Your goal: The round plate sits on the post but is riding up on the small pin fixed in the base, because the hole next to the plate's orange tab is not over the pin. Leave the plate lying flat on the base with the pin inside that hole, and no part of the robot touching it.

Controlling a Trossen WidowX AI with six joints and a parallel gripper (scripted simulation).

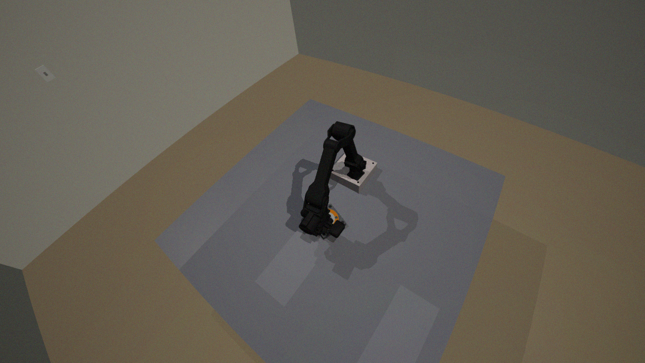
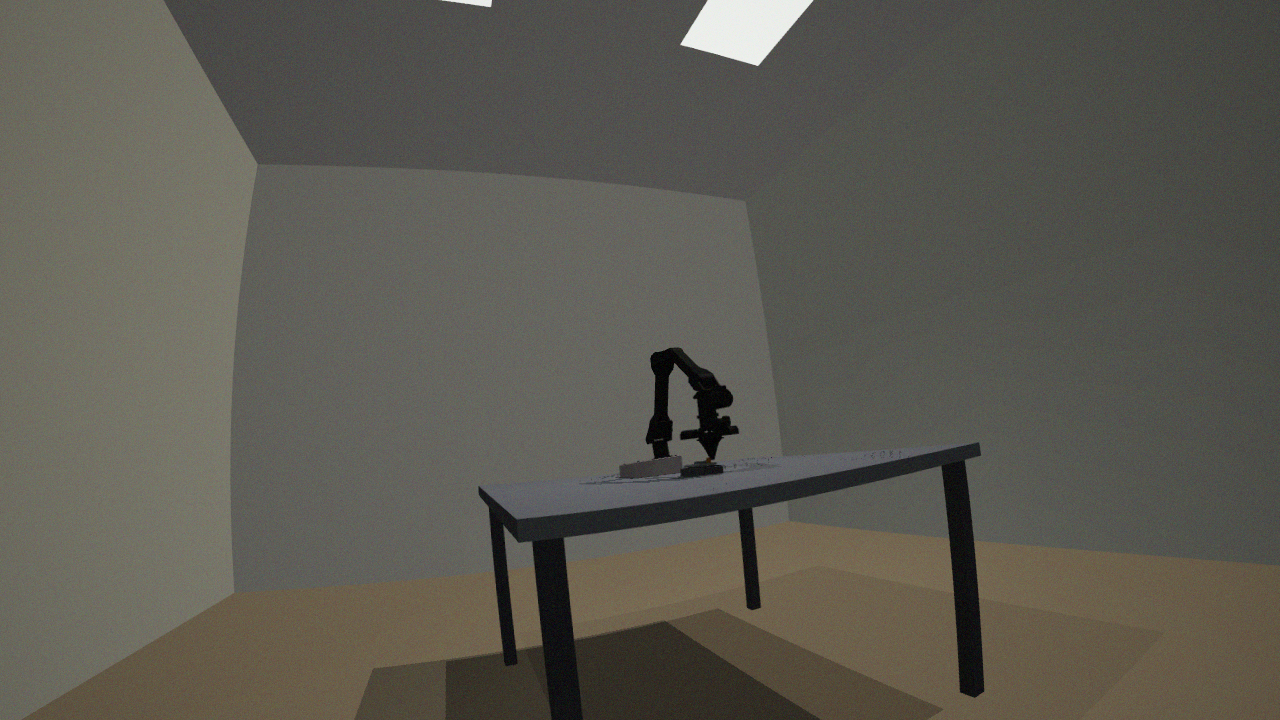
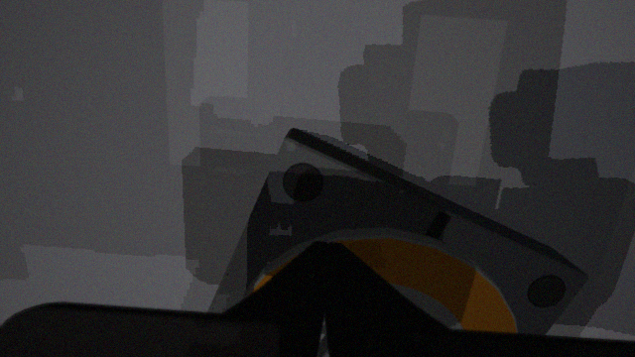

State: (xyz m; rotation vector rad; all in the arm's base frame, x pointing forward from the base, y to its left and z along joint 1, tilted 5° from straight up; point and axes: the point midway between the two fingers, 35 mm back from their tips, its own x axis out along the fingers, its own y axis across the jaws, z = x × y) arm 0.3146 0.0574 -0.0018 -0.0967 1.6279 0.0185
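Right now the round orange plate is 3 cm behind my gripper tip, 2 cm to the right of it and 1 cm below it. From my gripper tip the other things lie so: dark square base: 5 cm behind, 2 cm to the right, 2 cm below.
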